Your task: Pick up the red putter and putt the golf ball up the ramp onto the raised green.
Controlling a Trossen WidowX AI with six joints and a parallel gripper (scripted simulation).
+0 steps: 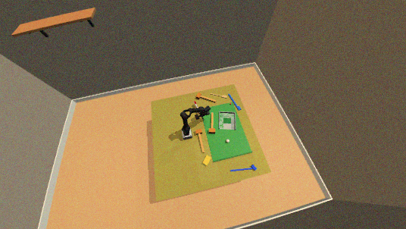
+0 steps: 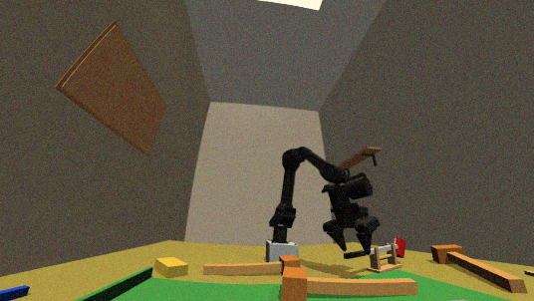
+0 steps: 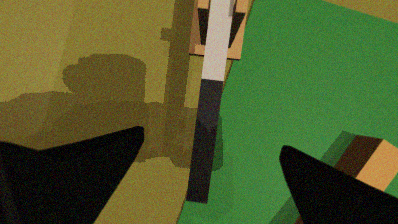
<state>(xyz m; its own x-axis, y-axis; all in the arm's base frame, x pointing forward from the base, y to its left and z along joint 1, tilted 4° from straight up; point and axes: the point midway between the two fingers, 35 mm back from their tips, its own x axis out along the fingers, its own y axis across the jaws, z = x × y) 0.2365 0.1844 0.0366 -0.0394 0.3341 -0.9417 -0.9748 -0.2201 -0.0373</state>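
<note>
My gripper tip is 3 cm past the red putter, 11 cm to the right of it and 1 cm above it. Round my gripper tip: white golf ball (24 cm ahead, 38 cm to the right, 4 cm below); then yellow block (6 cm behind, 55 cm to the right, 5 cm below); then green mat (25 cm ahead, 21 cm to the right, 7 cm below).
</note>
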